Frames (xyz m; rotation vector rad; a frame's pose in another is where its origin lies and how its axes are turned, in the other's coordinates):
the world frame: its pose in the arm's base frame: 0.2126 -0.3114 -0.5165 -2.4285 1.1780 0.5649
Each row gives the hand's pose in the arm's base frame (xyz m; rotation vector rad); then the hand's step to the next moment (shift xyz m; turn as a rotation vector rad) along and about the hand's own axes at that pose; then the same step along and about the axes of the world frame.
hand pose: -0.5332 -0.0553 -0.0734 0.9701 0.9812 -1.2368
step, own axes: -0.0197 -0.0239 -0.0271 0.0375 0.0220 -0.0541
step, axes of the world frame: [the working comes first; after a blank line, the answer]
step, axes of the arm's base frame: -0.0269 0.0296 0.0097 0.0213 0.0427 -0.0505

-0.0394 0.0030 0.0116 0.0100 -0.0335 0.0600
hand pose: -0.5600 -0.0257 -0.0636 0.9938 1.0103 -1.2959
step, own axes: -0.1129 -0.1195 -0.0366 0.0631 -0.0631 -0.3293
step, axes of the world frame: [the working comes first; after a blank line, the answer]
step, axes of the arm's base frame: -0.1223 0.0621 0.0977 -0.0704 0.2983 -0.1499

-0.1593 0.0466 -0.0288 -0.1572 -0.0911 0.2888
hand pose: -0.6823 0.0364 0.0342 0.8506 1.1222 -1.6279
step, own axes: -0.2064 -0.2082 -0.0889 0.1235 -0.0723 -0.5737
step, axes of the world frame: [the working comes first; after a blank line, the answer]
step, axes of the arm's base frame: -0.1321 0.1749 0.2140 -0.0910 0.5106 -0.2840

-0.2970 -0.0292 -0.0691 -0.2385 -0.1751 0.5119
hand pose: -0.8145 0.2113 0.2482 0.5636 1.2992 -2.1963
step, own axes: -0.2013 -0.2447 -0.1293 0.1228 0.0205 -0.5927
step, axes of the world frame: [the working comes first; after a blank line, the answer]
step, axes of the arm's base frame: 0.0151 0.2584 0.2239 -0.0309 0.4902 -0.3543

-0.2726 -0.1969 -0.0634 -0.1555 -0.2002 0.5501
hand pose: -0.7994 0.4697 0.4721 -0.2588 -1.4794 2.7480
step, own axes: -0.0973 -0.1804 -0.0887 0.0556 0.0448 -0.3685
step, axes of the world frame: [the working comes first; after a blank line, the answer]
step, axes of the arm's base frame: 0.0967 0.1649 0.1155 0.0034 0.2852 -0.2440

-0.1106 -0.1911 -0.0337 -0.0591 -0.1276 0.3480
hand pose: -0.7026 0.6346 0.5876 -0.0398 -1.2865 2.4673
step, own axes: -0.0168 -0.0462 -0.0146 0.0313 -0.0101 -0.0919
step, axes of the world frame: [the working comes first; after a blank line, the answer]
step, axes of the arm's base frame: 0.0322 0.0302 0.0260 -0.0091 0.0879 -0.0415

-0.0145 -0.0474 -0.0130 -0.0411 -0.0366 0.0806
